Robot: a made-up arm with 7 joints.
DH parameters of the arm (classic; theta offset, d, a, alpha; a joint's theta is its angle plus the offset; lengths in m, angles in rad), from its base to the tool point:
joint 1: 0 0.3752 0 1.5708
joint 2: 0 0.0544 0 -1.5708
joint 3: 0 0.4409 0.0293 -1.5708
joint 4: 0 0.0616 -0.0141 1.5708
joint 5: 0 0.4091 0 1.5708
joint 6: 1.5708 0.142 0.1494 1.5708
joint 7: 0 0.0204 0 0
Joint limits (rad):
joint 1: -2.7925..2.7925
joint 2: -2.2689..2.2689
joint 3: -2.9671..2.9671
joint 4: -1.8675..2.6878
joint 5: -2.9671..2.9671
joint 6: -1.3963..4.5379
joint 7: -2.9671..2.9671
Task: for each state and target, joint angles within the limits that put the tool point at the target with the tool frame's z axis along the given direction. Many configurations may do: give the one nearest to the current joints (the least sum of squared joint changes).
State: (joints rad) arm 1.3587 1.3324 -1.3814 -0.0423 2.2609 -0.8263 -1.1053
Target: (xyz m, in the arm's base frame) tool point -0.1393 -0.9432 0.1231 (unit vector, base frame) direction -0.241 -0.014 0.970
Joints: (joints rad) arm 1.5445 1.9721 -1.4411 -0.5150 1.8685 -0.2562 -1.1053
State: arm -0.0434 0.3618 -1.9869 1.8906 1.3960 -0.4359 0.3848
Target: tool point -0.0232 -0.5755 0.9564 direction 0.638 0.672 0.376
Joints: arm -0.0235 0.5154 -1.4024 1.2485 1.8017 -0.5471 0.3848
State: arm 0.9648 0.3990 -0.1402 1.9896 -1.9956 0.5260 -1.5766
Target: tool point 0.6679 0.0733 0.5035 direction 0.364 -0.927 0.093
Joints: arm 0.5055 -0.2737 -0.5607 2.0872 -1.8304 0.3244 -1.5766
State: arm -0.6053 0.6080 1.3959 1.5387 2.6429 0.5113 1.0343
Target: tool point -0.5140 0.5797 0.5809 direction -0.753 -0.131 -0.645
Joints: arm -0.0864 1.0838 1.4285 1.1305 2.0490 -0.1435 1.0343
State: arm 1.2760 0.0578 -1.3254 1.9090 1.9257 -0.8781 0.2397
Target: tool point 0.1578 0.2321 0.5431 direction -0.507 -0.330 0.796
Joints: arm 1.5524 0.4970 -1.2677 2.5925 1.8399 -1.3330 0.2397
